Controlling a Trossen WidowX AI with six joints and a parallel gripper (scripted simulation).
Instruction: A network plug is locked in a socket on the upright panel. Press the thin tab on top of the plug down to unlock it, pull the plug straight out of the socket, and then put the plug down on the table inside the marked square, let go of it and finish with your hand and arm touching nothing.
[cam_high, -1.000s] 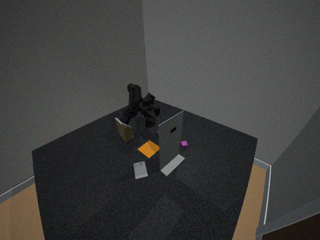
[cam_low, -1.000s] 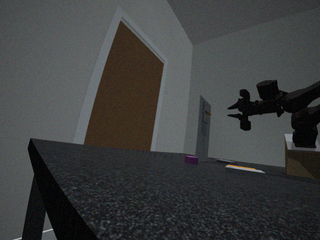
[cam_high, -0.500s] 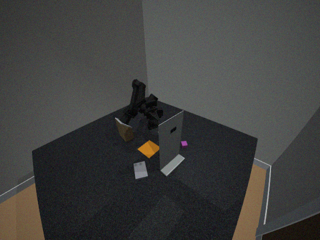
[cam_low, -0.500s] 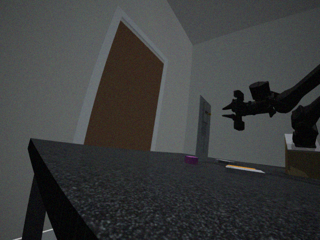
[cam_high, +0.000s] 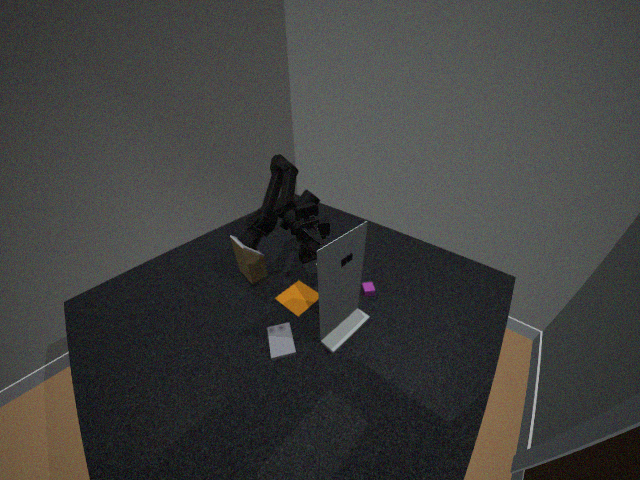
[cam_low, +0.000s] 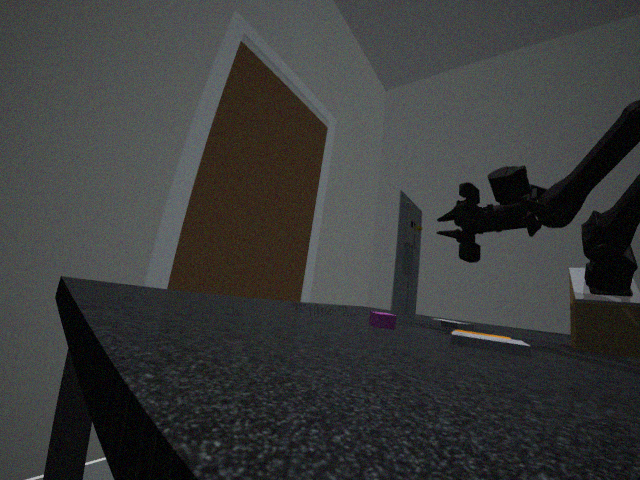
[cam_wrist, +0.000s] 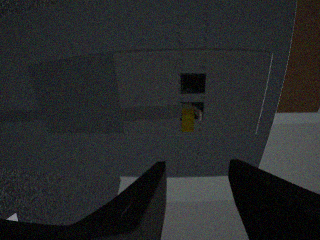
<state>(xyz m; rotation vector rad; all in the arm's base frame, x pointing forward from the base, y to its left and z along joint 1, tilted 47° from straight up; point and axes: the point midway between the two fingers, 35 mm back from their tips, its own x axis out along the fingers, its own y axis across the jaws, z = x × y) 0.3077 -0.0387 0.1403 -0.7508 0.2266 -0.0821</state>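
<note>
My gripper tip is now 6 cm short of the network plug. The rest, counted from my gripper tip: grey upright panel: 8 cm ahead, 1 cm to the left, 10 cm below; then orange marked square: 11 cm behind, 2 cm to the right, 26 cm below.
</note>
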